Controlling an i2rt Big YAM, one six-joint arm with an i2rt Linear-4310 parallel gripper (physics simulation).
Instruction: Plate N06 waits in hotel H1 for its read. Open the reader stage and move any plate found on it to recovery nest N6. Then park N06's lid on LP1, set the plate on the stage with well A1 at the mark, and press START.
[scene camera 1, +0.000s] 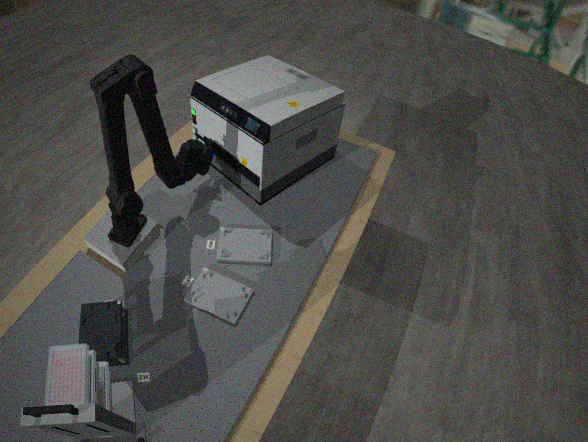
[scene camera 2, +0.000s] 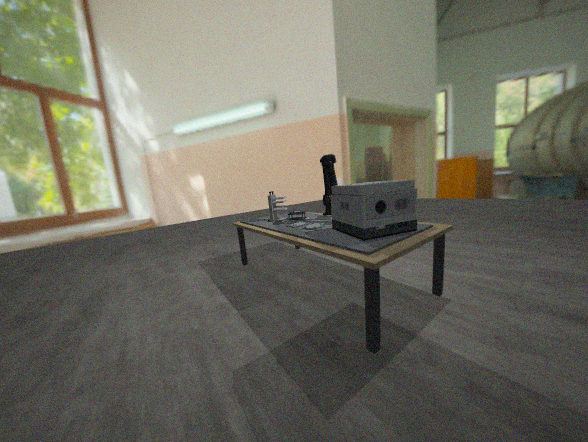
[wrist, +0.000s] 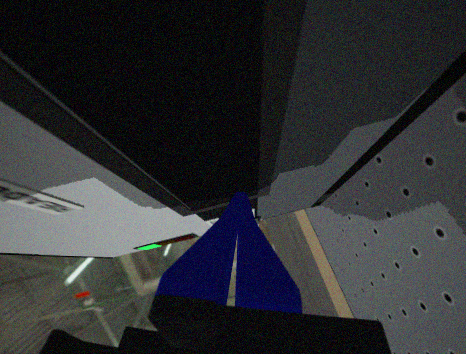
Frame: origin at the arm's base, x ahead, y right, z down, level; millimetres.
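Seen in the pictures: gripper, fingertip midpoint: (scene camera 1: 211, 149) (wrist: 240, 198); arm's base, link origin: (scene camera 1: 128, 228) (scene camera 2: 330, 214).
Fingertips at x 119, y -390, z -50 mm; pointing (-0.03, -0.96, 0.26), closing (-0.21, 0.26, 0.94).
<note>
Offsets run from my fingertips to a thing's top centre. "spot": to the spot under its first point.
The reader @(dx +150, dy -144, dz -224 mm) (scene camera 1: 300, 145) (scene camera 2: 375, 207) is a white and grey box at the table's far end, with a dark slot low in its front; no stage shows outside it in scene camera 1. My gripper (wrist: 240, 198) is shut and empty, its blue fingertips together close to the reader's front at the slot. A green light shows on the reader's front. Hotel H1 (scene camera 1: 115, 420) (scene camera 2: 271, 206) holds a plate with pink wells @(dx +84, dy +868, dz -144 mm) (scene camera 1: 67, 375) in scene camera 1. Two light grey nests @(spot: dx +248, dy +295, dz +76 mm) (scene camera 1: 245, 245) @(spot: dx +244, dy +481, dz +78 mm) (scene camera 1: 220, 296) lie bare on the mat; their labels are too blurred to read.
A dark, flat rack-like block @(dx -2, dy +720, dz +12 mm) (scene camera 1: 102, 330) stands between the hotel and the arm base (scene camera 1: 117, 250). The wooden table edge (scene camera 1: 320, 300) runs along the mat. The dark arm (scene camera 1: 117, 140) rises from its base and bends down towards the reader's front.
</note>
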